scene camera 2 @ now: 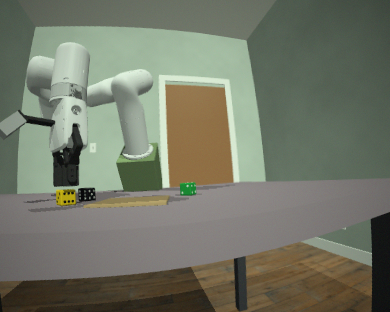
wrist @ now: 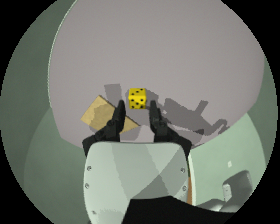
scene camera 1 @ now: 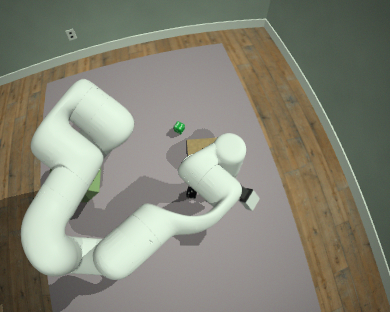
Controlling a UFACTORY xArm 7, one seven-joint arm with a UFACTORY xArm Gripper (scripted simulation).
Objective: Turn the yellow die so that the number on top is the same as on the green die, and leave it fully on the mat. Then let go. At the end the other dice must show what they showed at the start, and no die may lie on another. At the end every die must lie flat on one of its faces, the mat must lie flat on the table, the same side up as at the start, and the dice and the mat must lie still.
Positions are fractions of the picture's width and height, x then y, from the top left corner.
Labels:
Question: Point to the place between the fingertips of the gripper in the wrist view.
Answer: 0.49,0.48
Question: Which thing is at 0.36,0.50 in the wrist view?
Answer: A mat.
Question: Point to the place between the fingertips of the gripper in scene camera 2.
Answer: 0.17,0.60

